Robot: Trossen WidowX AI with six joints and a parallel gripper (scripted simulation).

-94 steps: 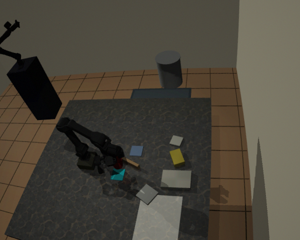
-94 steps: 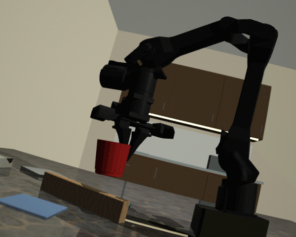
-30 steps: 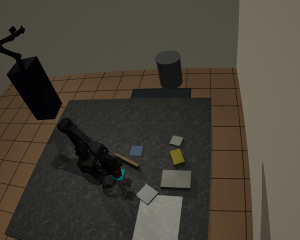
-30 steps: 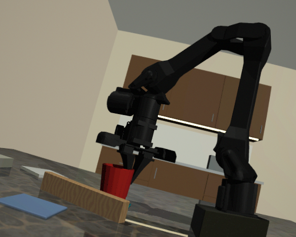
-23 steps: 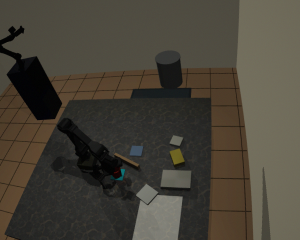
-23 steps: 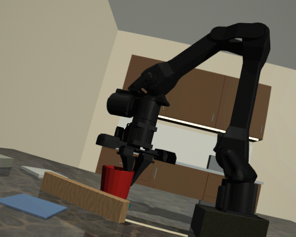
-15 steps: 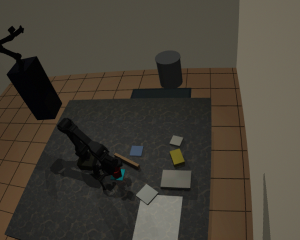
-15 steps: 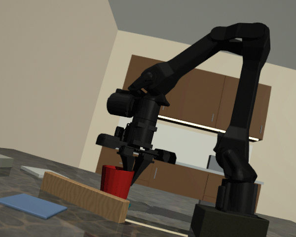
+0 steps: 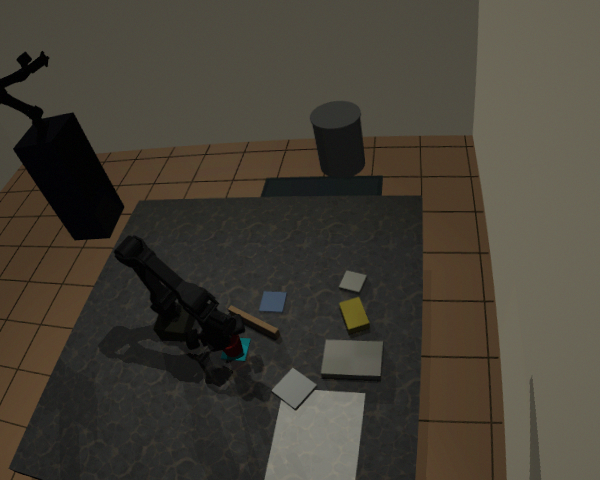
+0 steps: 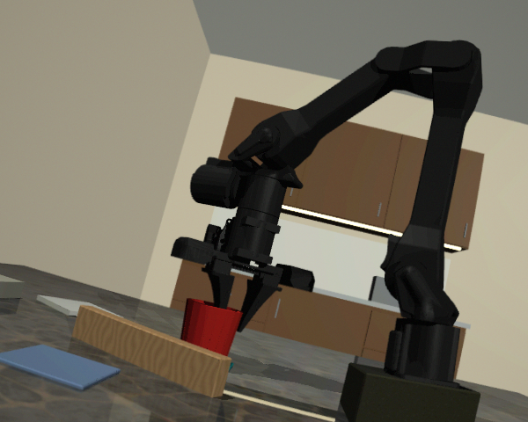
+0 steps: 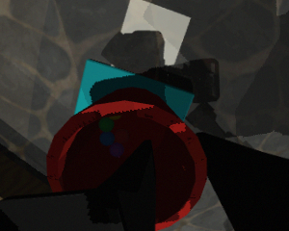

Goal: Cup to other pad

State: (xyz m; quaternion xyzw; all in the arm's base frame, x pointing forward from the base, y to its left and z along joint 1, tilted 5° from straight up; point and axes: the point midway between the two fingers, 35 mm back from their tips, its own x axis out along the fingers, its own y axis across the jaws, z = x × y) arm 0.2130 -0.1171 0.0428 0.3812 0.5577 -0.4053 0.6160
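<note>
My gripper tip is now 2 cm short of the red cup, 1 cm to the right of it and 1 cm above it. From my gripper tip the other things lie so: wooden bar 8 cm ahead, 11 cm to the left, 4 cm below; then yellow block 42 cm ahead, 13 cm to the left, 3 cm below; then teal pad 3 cm ahead, 2 cm to the left, 6 cm below.
</note>
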